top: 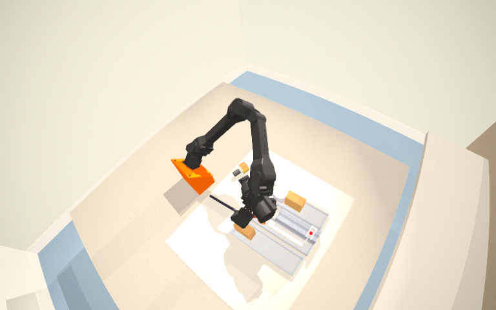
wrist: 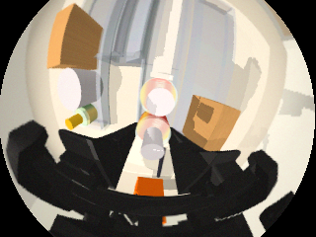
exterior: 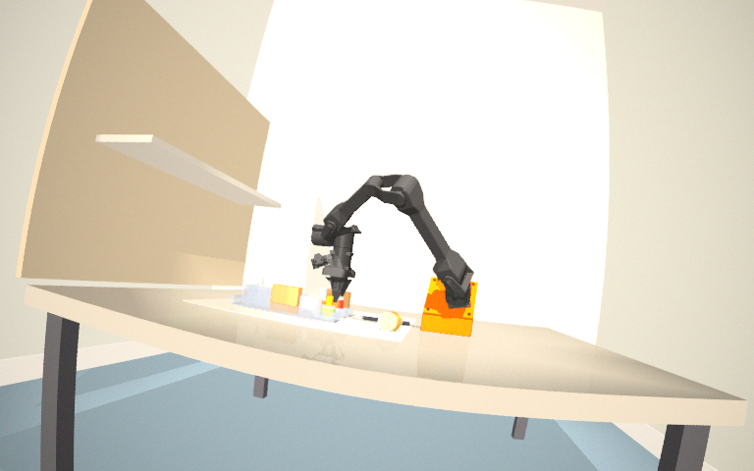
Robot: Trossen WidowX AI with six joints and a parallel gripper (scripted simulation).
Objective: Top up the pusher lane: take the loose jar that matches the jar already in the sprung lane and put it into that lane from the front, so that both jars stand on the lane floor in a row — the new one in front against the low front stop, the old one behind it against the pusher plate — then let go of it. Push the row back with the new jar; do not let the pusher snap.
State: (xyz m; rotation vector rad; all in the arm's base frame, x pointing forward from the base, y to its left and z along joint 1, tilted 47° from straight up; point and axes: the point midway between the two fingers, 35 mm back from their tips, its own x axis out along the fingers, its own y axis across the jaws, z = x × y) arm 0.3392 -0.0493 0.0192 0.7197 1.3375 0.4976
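Now: the dark rod 15 cm behind my gripper tip, 3 cm to the right of it and 4 cm below it.
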